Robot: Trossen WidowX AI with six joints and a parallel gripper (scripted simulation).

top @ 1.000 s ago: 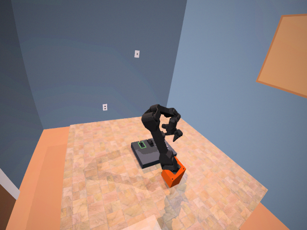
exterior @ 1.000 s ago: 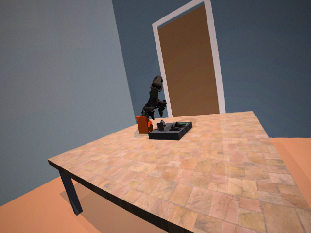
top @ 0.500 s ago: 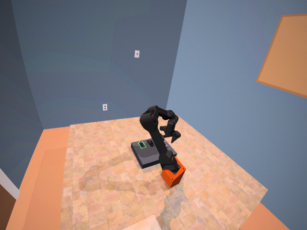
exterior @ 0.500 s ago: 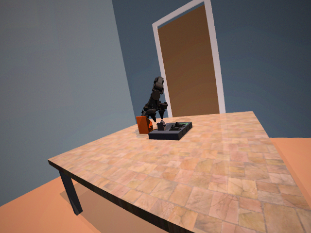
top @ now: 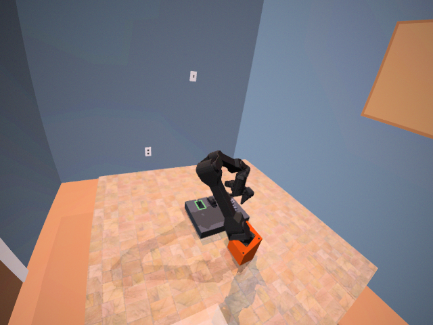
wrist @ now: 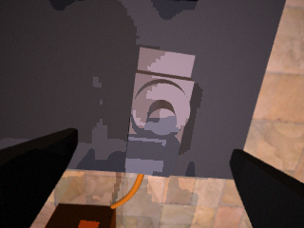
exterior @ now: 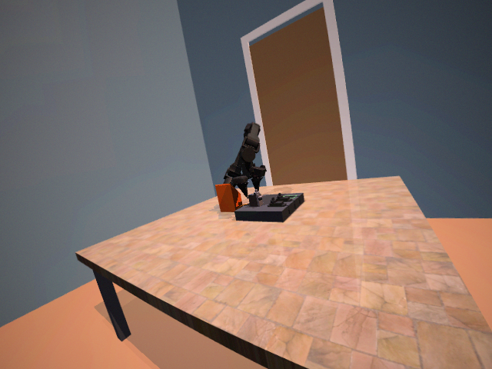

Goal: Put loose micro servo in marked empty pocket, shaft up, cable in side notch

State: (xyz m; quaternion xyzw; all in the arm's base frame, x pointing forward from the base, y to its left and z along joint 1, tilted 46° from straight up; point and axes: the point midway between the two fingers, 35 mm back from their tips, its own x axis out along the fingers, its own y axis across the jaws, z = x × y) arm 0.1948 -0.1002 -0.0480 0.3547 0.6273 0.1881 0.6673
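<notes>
Right now my gripper tip is 80 mm above the dark deck, 60 mm to the right of it and 20 mm short of it.
</notes>
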